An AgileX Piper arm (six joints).
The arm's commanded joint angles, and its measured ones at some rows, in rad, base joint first. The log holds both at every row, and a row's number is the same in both.
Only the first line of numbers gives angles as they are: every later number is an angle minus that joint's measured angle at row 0.
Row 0, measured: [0.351, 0.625, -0.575, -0.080, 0.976, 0.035]
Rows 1 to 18, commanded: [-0.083, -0.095, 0.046, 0.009, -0.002, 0.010]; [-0.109, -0.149, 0.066, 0.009, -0.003, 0.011]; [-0.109, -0.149, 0.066, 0.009, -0.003, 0.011]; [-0.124, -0.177, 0.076, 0.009, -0.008, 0.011]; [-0.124, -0.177, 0.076, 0.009, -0.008, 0.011]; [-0.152, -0.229, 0.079, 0.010, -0.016, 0.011]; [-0.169, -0.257, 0.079, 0.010, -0.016, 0.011]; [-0.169, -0.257, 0.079, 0.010, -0.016, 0.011]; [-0.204, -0.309, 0.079, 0.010, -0.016, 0.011]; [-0.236, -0.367, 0.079, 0.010, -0.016, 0.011]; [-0.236, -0.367, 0.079, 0.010, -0.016, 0.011]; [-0.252, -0.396, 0.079, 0.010, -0.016, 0.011]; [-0.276, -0.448, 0.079, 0.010, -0.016, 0.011]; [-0.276, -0.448, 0.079, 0.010, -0.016, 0.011]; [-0.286, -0.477, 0.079, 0.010, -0.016, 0.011]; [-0.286, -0.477, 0.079, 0.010, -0.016, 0.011]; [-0.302, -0.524, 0.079, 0.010, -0.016, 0.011]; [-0.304, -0.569, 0.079, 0.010, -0.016, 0.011]
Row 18, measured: [-0.292, -0.515, 0.079, 0.005, -0.004, 0.001]
